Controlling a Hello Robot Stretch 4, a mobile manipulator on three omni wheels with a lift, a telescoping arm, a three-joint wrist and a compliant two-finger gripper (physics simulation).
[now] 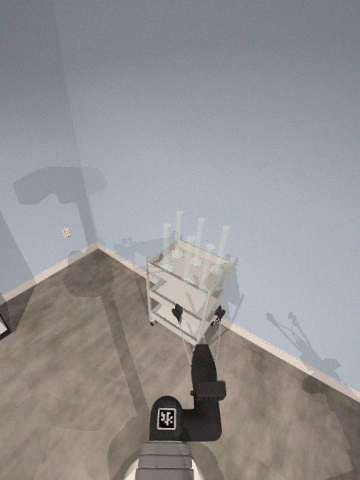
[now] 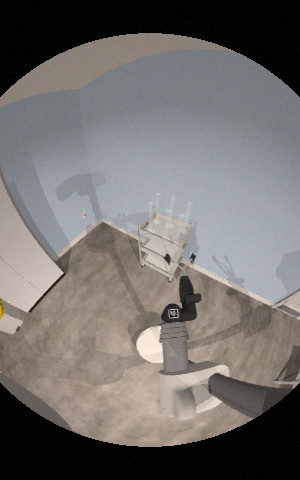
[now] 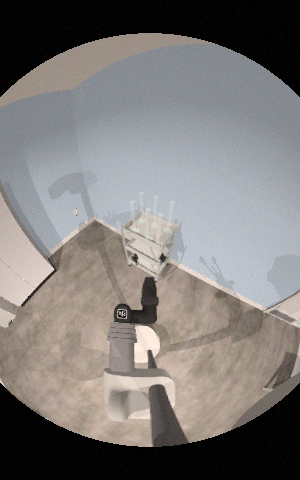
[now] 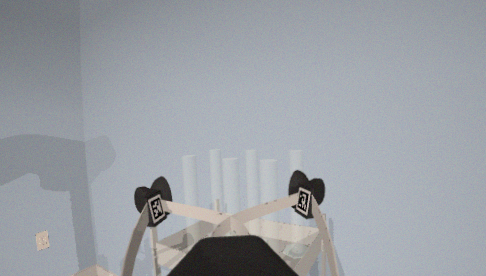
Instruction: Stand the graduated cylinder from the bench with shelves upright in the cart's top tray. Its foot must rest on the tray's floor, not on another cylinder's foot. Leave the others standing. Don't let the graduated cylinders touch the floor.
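Frame: origin at the robot's base, x right, y ahead, z up, level; millimetres.
Where they show: gripper, fingertip midpoint: [image 1: 198,305] [image 2: 179,253] [image 3: 148,253] [image 4: 230,189]; robot's base at its link origin: [image 2: 156,343] [image 3: 139,342].
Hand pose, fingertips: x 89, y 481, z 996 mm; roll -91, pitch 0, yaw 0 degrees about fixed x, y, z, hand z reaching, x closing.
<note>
Each offset is from my fingertips to the top centre of the thing. "*": to the spot under its first point.
Several clear graduated cylinders {dz -26, dx +207, dy +542 mm} [image 1: 225,245] [image 2: 188,210] [image 3: 171,212] {* dz -83, dx -125, dy +518 mm} [image 4: 189,175] stand upright in the top tray of the pale cart {* dz -529, dx -249, dy +522 mm} [image 1: 148,287] [image 2: 140,246] [image 3: 124,245]. Their pale round feet show on the tray; the feet at the near corner are faint, and I cannot tell whether any overlap there. Which cylinder came from the bench does not show. My gripper [image 1: 198,314] [image 2: 180,258] [image 3: 149,258] [image 4: 230,189] is open and empty, its two dark fingertips wide apart. It is on the near side of the cart, apart from the cylinders.
Blue-grey walls meet at a corner behind the cart and left of it. A large pale piece of furniture {* dz -379, dx -1556, dy +87 mm} [image 2: 25,265] [image 3: 20,255] stands at the far left. An outlet {dz -566, dx -1242, dy +1295 mm} [image 1: 66,232] is on the wall. My robot's round base [image 2: 150,345] is below the arm.
</note>
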